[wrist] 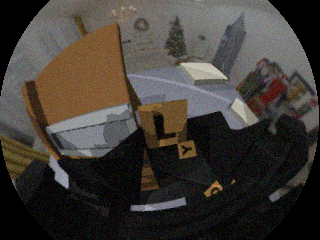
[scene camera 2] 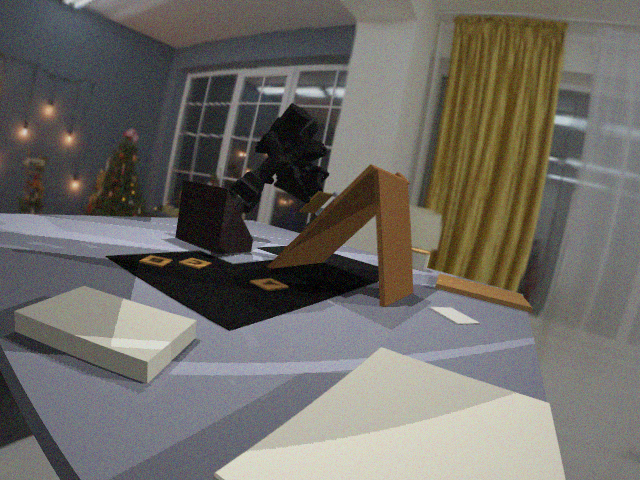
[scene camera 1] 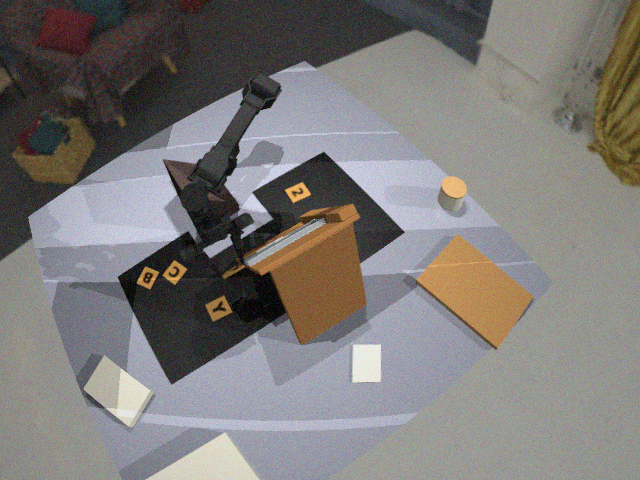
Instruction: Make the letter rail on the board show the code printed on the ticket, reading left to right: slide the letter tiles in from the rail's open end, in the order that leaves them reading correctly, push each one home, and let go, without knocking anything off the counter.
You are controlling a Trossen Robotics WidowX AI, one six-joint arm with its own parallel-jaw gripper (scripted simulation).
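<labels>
There's an orange letter tile, and the gripper is carrying it.
</labels>
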